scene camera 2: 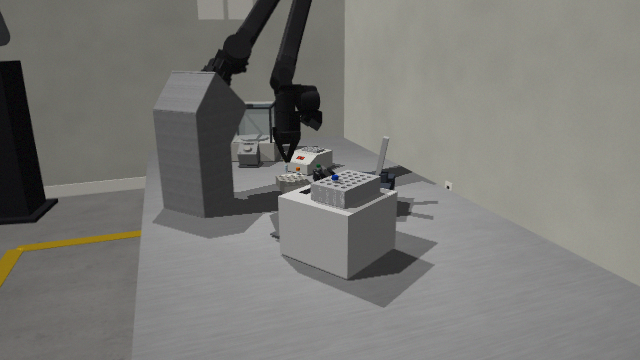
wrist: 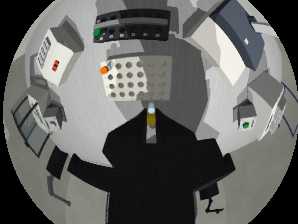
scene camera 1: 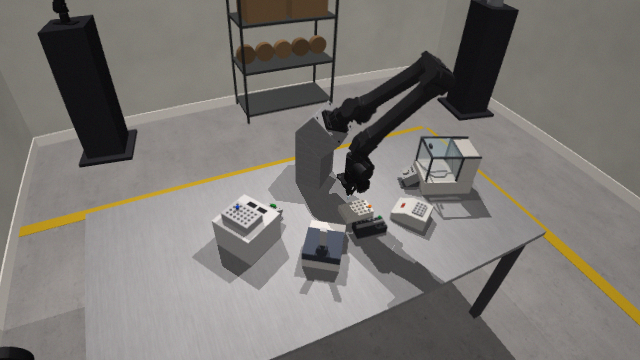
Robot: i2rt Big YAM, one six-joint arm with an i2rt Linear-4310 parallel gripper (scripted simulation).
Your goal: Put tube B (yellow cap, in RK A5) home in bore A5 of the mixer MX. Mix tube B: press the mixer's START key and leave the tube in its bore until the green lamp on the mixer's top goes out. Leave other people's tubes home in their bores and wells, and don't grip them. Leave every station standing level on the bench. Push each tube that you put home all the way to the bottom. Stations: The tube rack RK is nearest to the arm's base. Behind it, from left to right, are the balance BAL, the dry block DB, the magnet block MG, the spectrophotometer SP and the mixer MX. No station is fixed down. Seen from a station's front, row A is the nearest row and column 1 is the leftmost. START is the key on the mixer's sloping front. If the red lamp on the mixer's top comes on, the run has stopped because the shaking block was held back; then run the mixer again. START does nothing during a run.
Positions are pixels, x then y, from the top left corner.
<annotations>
dry block: scene camera 2; wrist 59,52; scene camera 1
same spot on dry block: [scene camera 1: 410,211] = [scene camera 2: 315,153]
</annotations>
